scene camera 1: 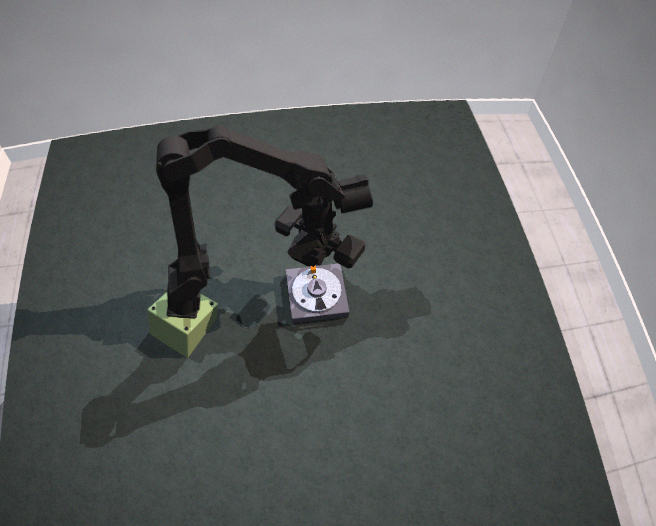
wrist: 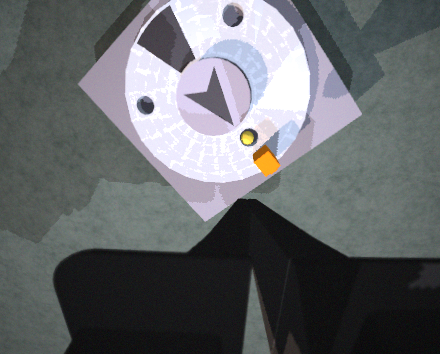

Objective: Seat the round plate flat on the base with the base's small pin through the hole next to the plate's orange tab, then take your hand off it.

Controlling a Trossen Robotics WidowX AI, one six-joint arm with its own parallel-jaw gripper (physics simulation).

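Frame: origin at the arm's base, x ahead, y left, z up, level; centimetres.
Where they show: gripper, fingertip midpoint: point(wrist: 245, 208); arm's base, link origin: point(scene camera 1: 182, 306).
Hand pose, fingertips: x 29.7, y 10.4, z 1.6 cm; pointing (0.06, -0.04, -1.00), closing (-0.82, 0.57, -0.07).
Each offset is from my fingertips to the top centre of the thing. "*": to the spot under its first point. Level surfaces: height alone.
The round white plate {dz -3.0, dx -0.9, dy -4.9 cm} point(scene camera 1: 301, 287) point(wrist: 165, 145) lies flat on the square grey-mauve base {dz -3.5, dx -0.9, dy -4.8 cm} point(scene camera 1: 320, 316) point(wrist: 205, 205), around the base's central boss {dz -3.5, dx -0.9, dy -4.8 cm} point(scene camera 1: 316, 287) point(wrist: 200, 112) with its dark arrow mark. The small yellow pin {* dz -4.6, dx -1.8, dy -2.2 cm} point(scene camera 1: 314, 277) point(wrist: 248, 137) shows in the hole next to the orange tab {dz -3.0, dx -1.6, dy -0.3 cm} point(scene camera 1: 313, 269) point(wrist: 267, 161). A dark wedge {* dz -4.6, dx -0.3, dy -8.7 cm} point(scene camera 1: 320, 304) point(wrist: 167, 40) and two other holes show on the plate. My gripper point(wrist: 245, 208) is shut and empty, its tips apart from the plate, above and beyond the tab side. In the scene view its fingertips are hard to make out.
A yellow-green block point(scene camera 1: 169, 328) carries the arm's foot, left of the base. A dark green mat {dz -7.6 cm} point(scene camera 1: 383, 438) lies under everything, with the arm's shadows across it. Pale tiles point(scene camera 1: 553, 235) and grey walls point(scene camera 1: 273, 49) border it.
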